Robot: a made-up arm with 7 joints. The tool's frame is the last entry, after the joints. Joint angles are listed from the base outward.
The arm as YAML. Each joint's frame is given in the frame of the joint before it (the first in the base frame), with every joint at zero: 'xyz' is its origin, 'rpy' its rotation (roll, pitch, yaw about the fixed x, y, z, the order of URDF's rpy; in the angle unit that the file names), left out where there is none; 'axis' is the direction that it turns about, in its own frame. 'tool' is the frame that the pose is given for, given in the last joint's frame.
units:
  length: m
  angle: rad
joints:
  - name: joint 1
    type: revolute
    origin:
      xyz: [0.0, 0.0, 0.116]
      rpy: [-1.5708, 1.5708, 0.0]
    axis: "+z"
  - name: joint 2
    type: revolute
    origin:
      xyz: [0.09, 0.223, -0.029]
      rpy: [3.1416, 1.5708, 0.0]
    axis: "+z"
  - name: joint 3
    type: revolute
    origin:
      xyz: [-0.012, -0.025, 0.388]
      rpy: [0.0, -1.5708, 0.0]
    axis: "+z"
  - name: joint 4
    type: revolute
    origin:
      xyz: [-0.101, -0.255, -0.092]
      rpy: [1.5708, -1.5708, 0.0]
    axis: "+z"
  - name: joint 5
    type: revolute
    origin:
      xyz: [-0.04, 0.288, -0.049]
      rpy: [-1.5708, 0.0, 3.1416]
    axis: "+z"
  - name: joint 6
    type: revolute
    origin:
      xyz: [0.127, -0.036, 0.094]
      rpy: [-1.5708, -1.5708, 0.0]
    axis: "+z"
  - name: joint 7
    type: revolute
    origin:
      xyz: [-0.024, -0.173, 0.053]
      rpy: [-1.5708, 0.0, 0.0]
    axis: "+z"
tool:
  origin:
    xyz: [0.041, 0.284, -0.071]
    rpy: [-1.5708, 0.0, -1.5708]
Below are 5 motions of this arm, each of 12 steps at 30 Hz.
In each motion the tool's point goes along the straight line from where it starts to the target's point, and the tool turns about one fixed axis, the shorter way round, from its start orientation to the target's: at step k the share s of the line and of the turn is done. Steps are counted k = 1, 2, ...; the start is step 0. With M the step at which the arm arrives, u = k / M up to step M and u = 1 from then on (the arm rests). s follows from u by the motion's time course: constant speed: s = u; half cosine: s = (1 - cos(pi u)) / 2; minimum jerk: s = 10 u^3 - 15 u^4 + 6 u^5.
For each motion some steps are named. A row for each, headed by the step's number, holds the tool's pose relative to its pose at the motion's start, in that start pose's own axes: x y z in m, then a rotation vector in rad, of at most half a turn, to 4 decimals.
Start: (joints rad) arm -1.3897 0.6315 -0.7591 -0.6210 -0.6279 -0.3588 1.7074
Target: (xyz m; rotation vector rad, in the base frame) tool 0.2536 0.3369 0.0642 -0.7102 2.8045 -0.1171
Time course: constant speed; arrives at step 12
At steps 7, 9, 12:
7: -0.0403 0.0098 -0.0806 -0.0011 -0.0070 0.0493
9: -0.0519 0.0126 -0.1037 -0.0014 -0.0090 0.0633
12: -0.0691 0.0169 -0.1382 -0.0019 -0.0120 0.0844

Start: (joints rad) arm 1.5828 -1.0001 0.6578 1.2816 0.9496 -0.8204 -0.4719
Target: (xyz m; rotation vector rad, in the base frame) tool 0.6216 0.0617 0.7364 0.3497 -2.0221 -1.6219
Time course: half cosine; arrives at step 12
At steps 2, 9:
2: -0.0041 -0.0105 -0.0009 -0.0134 0.0200 0.0112
9: -0.0529 -0.1341 -0.0113 -0.1703 0.2543 0.1433

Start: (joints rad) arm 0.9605 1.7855 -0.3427 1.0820 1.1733 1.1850 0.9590
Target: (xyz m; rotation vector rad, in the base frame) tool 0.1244 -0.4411 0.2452 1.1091 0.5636 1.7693
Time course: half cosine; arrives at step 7
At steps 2, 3, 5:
2: 0.0079 0.0175 0.0014 -0.0299 0.0197 -0.0316
3: 0.0163 0.0361 0.0028 -0.0618 0.0406 -0.0652
5: 0.0340 0.0754 0.0059 -0.1291 0.0848 -0.1362

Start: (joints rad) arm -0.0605 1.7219 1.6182 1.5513 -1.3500 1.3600 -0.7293
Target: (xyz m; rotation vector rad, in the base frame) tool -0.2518 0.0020 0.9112 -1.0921 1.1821 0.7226
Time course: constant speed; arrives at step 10
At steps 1, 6, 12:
1: 0.0109 -0.0037 0.0157 0.0519 0.0685 -0.0172
6: 0.0656 -0.0224 0.0944 0.3114 0.4108 -0.1030
12: 0.1093 -0.0374 0.1574 0.5190 0.6846 -0.1717

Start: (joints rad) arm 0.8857 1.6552 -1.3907 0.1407 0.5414 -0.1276 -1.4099
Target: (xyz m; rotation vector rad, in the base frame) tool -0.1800 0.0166 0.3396 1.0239 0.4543 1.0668
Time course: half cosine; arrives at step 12
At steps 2, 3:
2: 0.0026 0.0033 0.0010 0.0479 -0.0278 -0.0132
3: 0.0057 0.0073 0.0021 0.1047 -0.0607 -0.0289

